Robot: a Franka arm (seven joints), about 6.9 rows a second.
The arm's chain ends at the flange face. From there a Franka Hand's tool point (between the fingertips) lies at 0.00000 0.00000 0.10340 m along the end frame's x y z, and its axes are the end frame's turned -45 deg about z.
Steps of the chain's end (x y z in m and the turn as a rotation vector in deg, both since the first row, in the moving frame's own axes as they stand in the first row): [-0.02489, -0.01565, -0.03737, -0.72, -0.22, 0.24]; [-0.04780, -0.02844, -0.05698, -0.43, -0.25, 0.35]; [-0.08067, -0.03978, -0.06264, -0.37, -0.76, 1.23]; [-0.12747, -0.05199, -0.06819, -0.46, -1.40, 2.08]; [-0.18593, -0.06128, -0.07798, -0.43, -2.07, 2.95]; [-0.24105, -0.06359, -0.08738, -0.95, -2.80, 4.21]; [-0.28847, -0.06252, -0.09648, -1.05, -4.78, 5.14]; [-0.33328, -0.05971, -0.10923, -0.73, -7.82, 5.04]
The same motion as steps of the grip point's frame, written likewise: [-0.00773, -0.02803, -0.03738, -0.35, -0.66, 0.24]; [-0.01456, -0.05368, -0.05698, -0.13, -0.48, 0.35]; [-0.03035, -0.08568, -0.06265, 0.28, -0.80, 1.23]; [-0.05572, -0.12814, -0.06822, 0.66, -1.32, 2.08]; [-0.09128, -0.17698, -0.07805, 1.16, -1.77, 2.95]; [-0.13018, -0.21795, -0.08752, 1.31, -2.65, 4.21]; [-0.16698, -0.25327, -0.09686, 2.64, -4.12, 5.14]; [-0.20391, -0.28737, -0.11020, 5.01, -6.05, 5.04]
